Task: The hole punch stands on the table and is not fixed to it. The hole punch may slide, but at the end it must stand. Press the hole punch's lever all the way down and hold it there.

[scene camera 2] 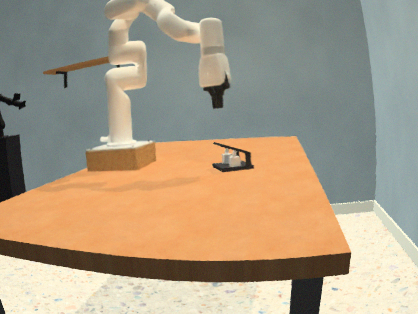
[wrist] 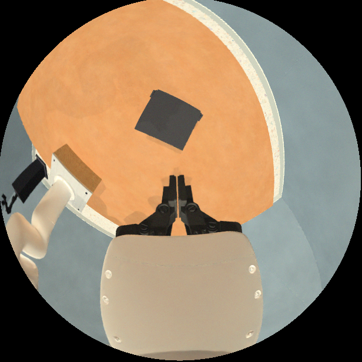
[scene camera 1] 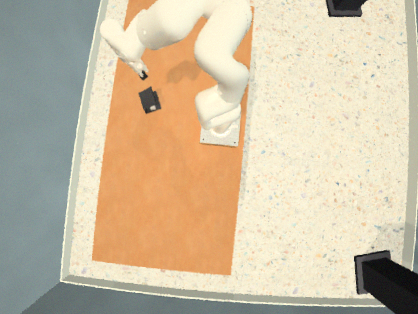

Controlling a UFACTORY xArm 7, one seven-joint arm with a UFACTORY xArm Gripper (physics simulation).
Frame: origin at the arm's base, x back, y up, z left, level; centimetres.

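Seen in the pictures: gripper, fingertip midpoint: [scene camera 2: 218,108] [scene camera 1: 144,77]; arm's base at its link origin: [scene camera 2: 121,145] [scene camera 1: 220,126].
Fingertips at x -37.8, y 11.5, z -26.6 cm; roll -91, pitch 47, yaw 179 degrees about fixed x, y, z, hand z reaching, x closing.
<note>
Pixels of each thing's top centre, then the offset from my fingertips to it. "spot": a spot on its surface instead. Level surfaces: height alone.
- dark hole punch at its top centre: [scene camera 2: 231,141] [scene camera 1: 146,97] dx -3.7, dy -11.3, dz +5.0 cm
- table at its surface level: dy -19.8 cm
- lever at a spot on its surface: [scene camera 2: 232,147] spot: dx -3.6, dy -12.5, dz -0.7 cm
The dark hole punch [scene camera 1: 148,99] [scene camera 2: 232,167] [wrist: 169,120] stands upright on the table [scene camera 1: 165,200] [scene camera 2: 190,215] [wrist: 100,75], with light grey parts between its base and lever. The lever [scene camera 2: 232,147] is raised; in scene camera 2 it slants, higher at its left end and joined to an upright post at the right. My gripper [scene camera 1: 143,76] [scene camera 2: 217,107] [wrist: 176,184] is shut and empty. It hangs well above the table, apart from the hole punch. In the wrist view the fingertips are below the dark top of the hole punch, which hides most of its base.
The arm's base block [scene camera 2: 121,158] [wrist: 77,170] with its white mounting plate [scene camera 1: 218,139] stands at the table's side, left of the hole punch in scene camera 2. A wooden shelf [scene camera 2: 80,66] is behind the arm. The table's right edge runs beyond the hole punch in scene camera 2.
</note>
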